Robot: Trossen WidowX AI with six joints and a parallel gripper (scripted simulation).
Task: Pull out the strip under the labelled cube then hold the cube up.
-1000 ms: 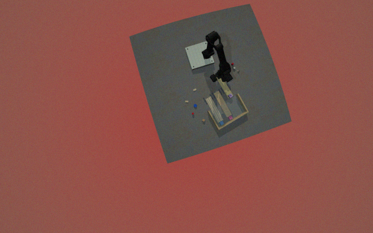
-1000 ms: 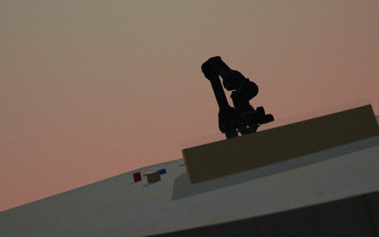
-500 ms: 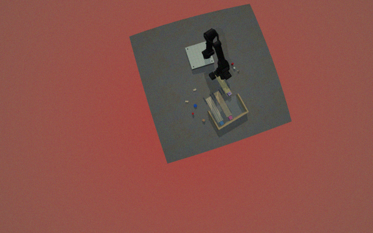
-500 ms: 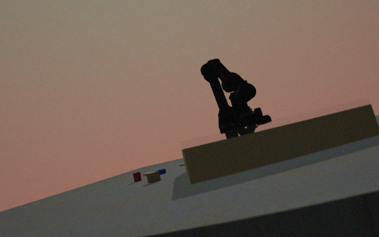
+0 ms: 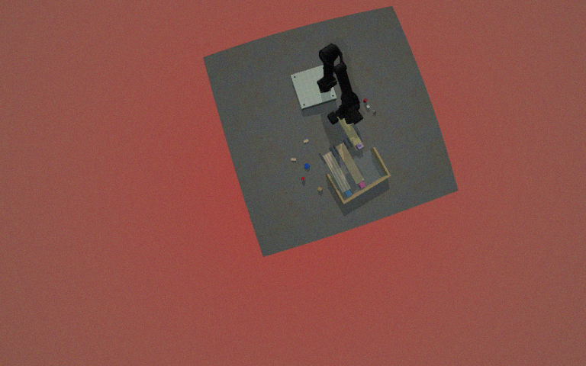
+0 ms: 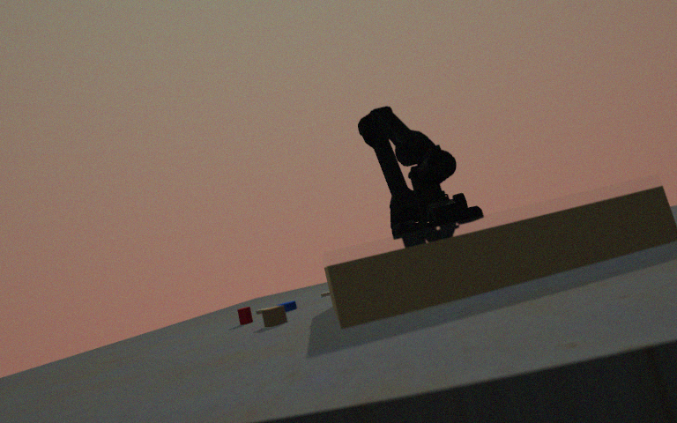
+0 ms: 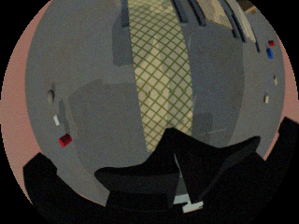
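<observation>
Right now my gripper tip is 9 cm short of the tan checked strip and 3 cm to the right of it. The rest, counted from my gripper tip: blue block: 27 cm to the right, 24 cm ahead; tan block: 38 cm ahead, 23 cm to the right; labelled cube: 20 cm ahead, 5 cm to the left, 2 cm above.
</observation>
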